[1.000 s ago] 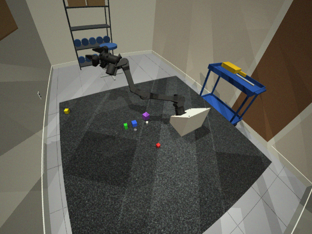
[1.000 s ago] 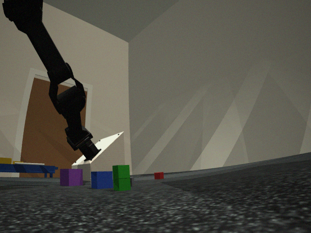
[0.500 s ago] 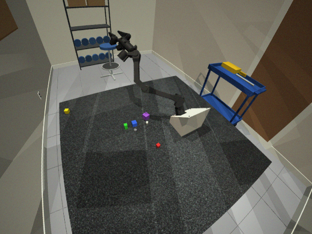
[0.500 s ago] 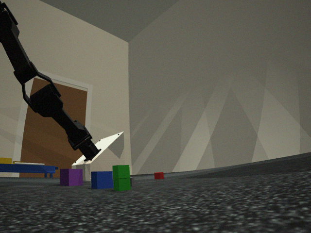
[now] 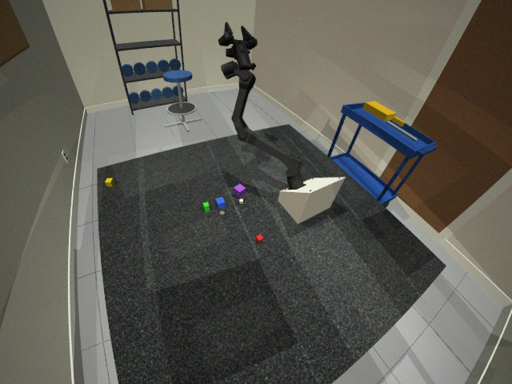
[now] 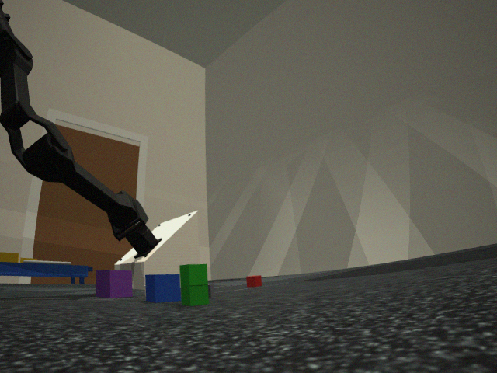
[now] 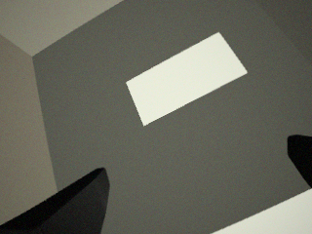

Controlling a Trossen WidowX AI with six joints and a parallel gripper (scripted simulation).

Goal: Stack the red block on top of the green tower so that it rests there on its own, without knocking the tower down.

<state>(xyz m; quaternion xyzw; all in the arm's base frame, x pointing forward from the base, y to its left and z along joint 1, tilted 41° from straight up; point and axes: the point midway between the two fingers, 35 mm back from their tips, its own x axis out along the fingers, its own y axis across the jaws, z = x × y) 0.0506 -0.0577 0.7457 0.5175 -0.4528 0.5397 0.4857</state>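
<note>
The red block lies 65 cm below my gripper tip, 63 cm to the left of it and 27 cm ahead of it. Round my gripper tip: purple block 64 cm below, 37 cm to the left, 19 cm ahead; then yellow block 71 cm ahead, 64 cm below, 4 cm to the right; then blue block 64 cm below, 38 cm to the left, 30 cm ahead.
</note>
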